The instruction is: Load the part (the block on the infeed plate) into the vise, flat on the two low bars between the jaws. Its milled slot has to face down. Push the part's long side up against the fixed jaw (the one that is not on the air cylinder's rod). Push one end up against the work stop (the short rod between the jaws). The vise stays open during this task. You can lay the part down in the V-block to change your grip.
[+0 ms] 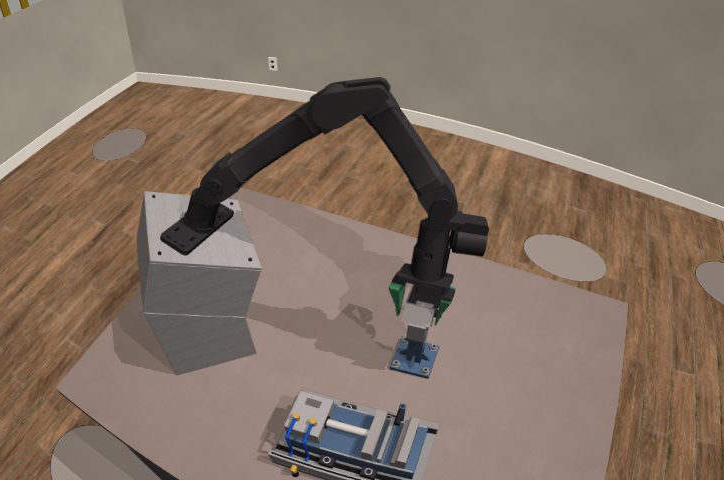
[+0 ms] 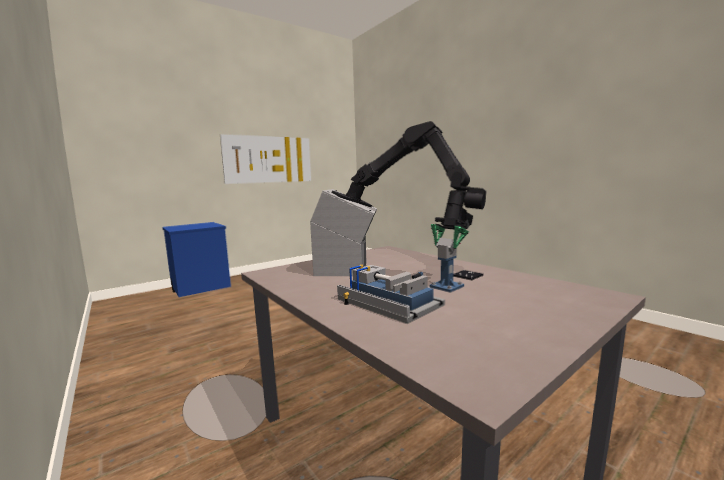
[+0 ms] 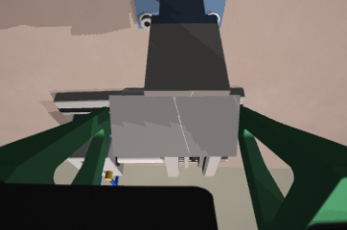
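The part lies 1 cm to the left of my hand and 1 cm below it. Also, from my hand: black infeed plate: 2 cm behind, 18 cm to the left, 15 cm below; work stop rod: 4 cm ahead, 20 cm to the right, 7 cm below; piston rod: 5 cm behind, 25 cm to the right, 8 cm below.
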